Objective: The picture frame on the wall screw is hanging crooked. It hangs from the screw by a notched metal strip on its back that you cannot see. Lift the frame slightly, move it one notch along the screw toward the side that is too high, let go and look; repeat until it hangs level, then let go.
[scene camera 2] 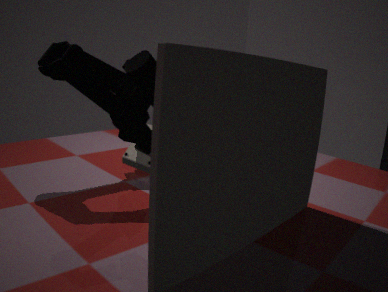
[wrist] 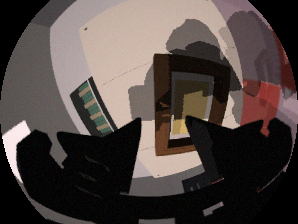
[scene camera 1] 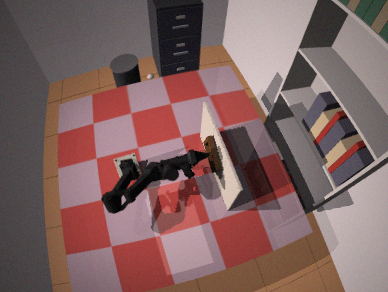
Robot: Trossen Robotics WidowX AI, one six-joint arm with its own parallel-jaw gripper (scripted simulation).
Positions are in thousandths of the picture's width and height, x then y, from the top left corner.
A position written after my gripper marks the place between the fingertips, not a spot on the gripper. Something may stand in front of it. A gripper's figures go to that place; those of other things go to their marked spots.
Labels:
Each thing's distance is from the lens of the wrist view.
my gripper (wrist: 552, 538): 0.10 m
brown picture frame (wrist: 619, 386): 0.14 m

